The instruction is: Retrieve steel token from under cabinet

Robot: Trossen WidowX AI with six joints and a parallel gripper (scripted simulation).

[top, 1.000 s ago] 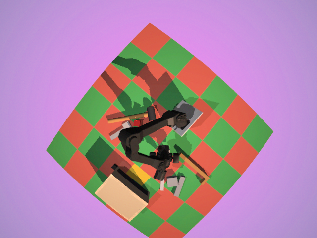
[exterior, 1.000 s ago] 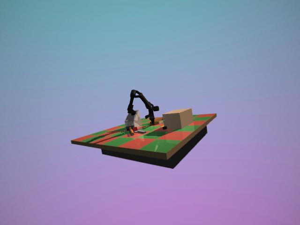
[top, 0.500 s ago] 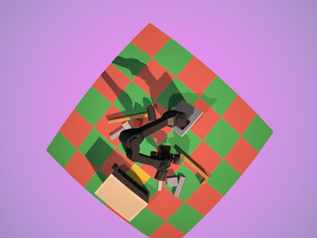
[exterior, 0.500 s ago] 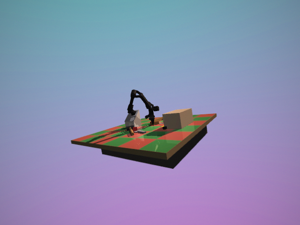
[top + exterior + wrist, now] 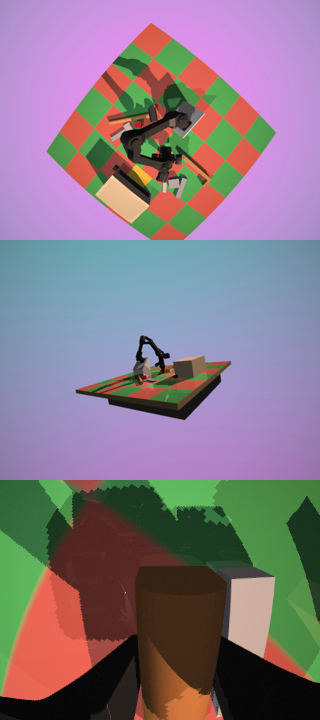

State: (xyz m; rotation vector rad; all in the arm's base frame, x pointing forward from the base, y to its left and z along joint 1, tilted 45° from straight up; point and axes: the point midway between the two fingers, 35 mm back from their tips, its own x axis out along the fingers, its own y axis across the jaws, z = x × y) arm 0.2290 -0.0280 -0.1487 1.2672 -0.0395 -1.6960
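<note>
Right now the pale bar is 30 mm to the left of my gripper tip and 20 mm behind it. Also, from my gripper tip: grey block (170 mm to the left, 100 mm ahead, 10 mm above); grey bar (240 mm to the left, 100 mm ahead); red cube (280 mm to the right, 30 mm behind, 10 mm above).
</note>
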